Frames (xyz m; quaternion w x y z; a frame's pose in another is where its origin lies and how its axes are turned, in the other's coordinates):
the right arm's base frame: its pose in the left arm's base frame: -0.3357 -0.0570 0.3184 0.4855 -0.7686 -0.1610 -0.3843
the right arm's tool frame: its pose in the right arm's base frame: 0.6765 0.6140 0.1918 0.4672 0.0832 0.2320 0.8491
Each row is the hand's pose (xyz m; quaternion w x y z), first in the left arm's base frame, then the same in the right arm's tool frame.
Working: the left arm's base frame: its pose in the right arm's tool frame: 0.1849 0.6738 -0.2573 0.6544 0.3662 -0.6580 -0.0678

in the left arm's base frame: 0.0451 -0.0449 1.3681 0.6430 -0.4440 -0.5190 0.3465
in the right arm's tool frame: -1.0380 0.0819 -0.4299 0.2654 -0.3183 -0.8596 -0.2991
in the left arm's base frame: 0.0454 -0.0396 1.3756 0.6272 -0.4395 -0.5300 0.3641
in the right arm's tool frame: -1.0469 0.0826 -0.4277 0.2473 -0.3334 -0.8631 -0.2875
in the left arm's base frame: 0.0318 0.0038 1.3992 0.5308 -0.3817 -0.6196 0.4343
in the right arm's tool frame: -1.0871 0.1125 -0.4172 0.1089 -0.3832 -0.8880 -0.2299
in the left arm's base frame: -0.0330 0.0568 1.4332 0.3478 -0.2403 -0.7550 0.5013
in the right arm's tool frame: -1.1470 0.1745 -0.4442 0.1472 0.4109 0.8902 0.1301
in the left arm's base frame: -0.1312 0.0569 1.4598 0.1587 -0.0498 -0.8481 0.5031
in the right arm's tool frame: -1.1836 0.2203 -0.5275 0.4019 0.3630 0.8403 0.0249
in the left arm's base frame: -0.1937 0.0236 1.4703 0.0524 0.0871 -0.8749 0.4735
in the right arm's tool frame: -1.1878 0.2278 -0.5985 0.5412 0.2947 0.7864 -0.0432
